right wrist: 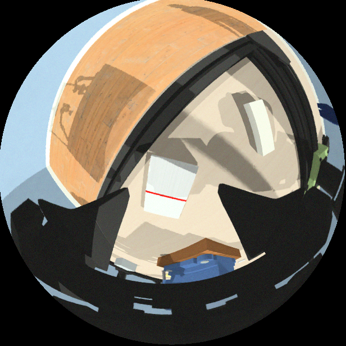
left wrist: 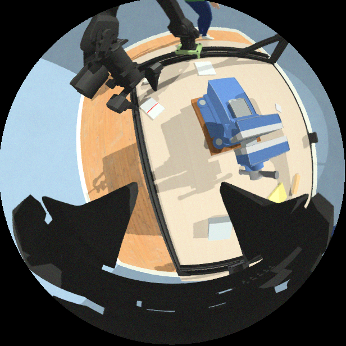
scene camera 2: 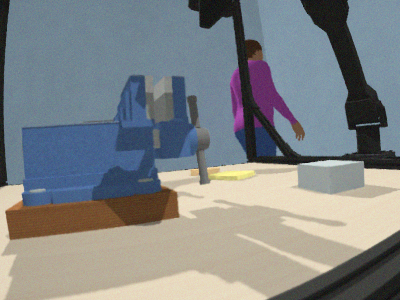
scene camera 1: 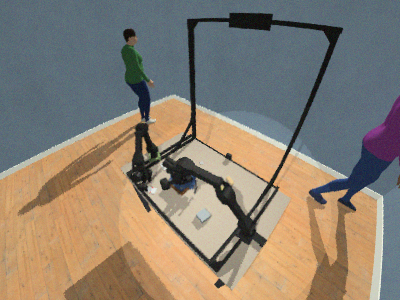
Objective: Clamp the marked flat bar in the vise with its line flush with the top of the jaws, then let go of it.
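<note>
The marked flat bar is white with a red line across it and lies flat on the table. The blue vise stands on a brown wooden base, with its handle at the jaw end. Its pale-faced jaws stand a little apart, with a gap between them. My right gripper is open and empty above the table by the bar; in its wrist view the bar shows between the fingertips. My left gripper is open and empty, high above the table.
A pale grey block lies on the table, away from the vise. A yellow pad and a tan piece lie near the vise handle. A white block lies behind the vise. Black rails edge the table.
</note>
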